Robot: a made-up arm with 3 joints. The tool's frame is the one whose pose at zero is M. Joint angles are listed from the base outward.
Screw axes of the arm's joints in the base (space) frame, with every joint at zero. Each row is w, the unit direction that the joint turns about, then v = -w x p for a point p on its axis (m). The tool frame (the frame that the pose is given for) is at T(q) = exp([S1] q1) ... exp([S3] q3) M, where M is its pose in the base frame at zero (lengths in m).
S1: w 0 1 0 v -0.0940 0.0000 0.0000
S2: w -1 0 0 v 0.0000 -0.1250 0.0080
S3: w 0 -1 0 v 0.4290 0.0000 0.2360
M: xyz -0.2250 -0.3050 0.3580 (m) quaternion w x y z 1 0 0 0
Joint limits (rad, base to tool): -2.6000..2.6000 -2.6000..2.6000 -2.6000..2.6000
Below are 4 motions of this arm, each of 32 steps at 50 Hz.
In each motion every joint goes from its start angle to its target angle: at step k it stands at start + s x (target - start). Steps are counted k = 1, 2, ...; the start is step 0. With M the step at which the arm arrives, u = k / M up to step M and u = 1 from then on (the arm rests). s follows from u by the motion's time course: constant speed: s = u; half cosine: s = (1 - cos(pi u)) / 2; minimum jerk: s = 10 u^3 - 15 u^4 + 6 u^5.
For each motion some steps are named. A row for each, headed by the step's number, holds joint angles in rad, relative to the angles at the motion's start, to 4 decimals.
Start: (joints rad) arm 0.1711 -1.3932 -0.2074
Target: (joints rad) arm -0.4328 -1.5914 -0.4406
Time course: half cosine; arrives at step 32
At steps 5, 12, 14, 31, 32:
5: -0.0357 -0.0117 -0.0138
12: -0.1864 -0.0612 -0.0720
14: -0.2430 -0.0798 -0.0939
31: -0.6024 -0.1977 -0.2326
32: -0.6039 -0.1982 -0.2332

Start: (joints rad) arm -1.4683 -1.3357 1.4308
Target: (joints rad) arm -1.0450 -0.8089 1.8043
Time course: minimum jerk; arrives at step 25
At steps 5, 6, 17, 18, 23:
5: 0.0245 0.0305 0.0216
6: 0.0395 0.0491 0.0348
17: 0.3427 0.4264 0.3023
18: 0.3650 0.4543 0.3221
23: 0.4214 0.5244 0.3718

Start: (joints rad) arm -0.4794 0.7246 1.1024
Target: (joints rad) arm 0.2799 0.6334 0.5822
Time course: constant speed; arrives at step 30
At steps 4, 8, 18, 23, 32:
4: 0.1012 -0.0122 -0.0694
8: 0.2025 -0.0243 -0.1387
18: 0.4556 -0.0547 -0.3121
23: 0.5821 -0.0699 -0.3988
32: 0.7593 -0.0912 -0.5202

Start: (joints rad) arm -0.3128 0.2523 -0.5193
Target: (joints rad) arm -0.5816 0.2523 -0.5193
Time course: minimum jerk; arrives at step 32
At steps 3, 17, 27, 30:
3: -0.0019 0.0000 0.0000
17: -0.1501 0.0000 0.0000
27: -0.2608 0.0000 0.0000
30: -0.2682 0.0000 0.0000

